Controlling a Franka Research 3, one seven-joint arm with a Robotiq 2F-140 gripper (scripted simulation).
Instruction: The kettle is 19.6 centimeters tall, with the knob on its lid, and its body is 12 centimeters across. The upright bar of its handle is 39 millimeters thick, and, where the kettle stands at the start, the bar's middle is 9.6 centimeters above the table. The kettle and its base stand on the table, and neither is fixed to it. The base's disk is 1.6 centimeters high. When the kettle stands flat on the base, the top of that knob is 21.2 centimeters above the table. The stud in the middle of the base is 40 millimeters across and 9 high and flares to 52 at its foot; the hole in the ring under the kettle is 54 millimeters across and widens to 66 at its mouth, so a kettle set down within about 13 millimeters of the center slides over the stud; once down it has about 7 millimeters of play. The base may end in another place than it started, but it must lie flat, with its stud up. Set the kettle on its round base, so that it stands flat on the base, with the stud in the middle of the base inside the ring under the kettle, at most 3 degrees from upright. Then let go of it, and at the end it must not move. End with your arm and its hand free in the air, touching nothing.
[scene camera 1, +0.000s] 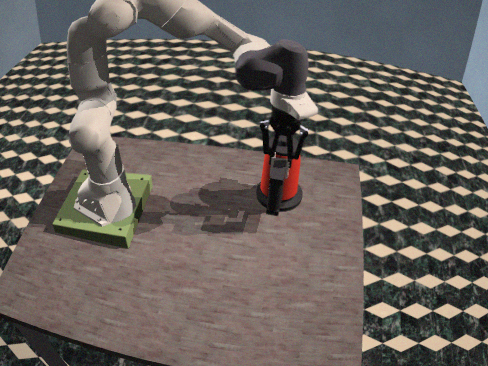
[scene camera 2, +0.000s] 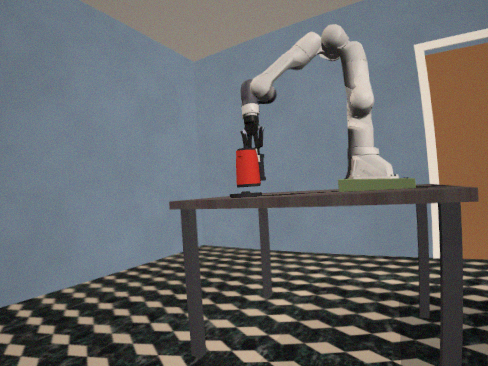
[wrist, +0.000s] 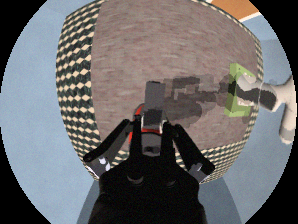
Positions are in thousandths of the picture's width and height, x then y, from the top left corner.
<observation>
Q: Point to my gripper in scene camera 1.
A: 573, 477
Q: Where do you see a red kettle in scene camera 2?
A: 507, 455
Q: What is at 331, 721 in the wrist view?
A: My gripper.
</observation>
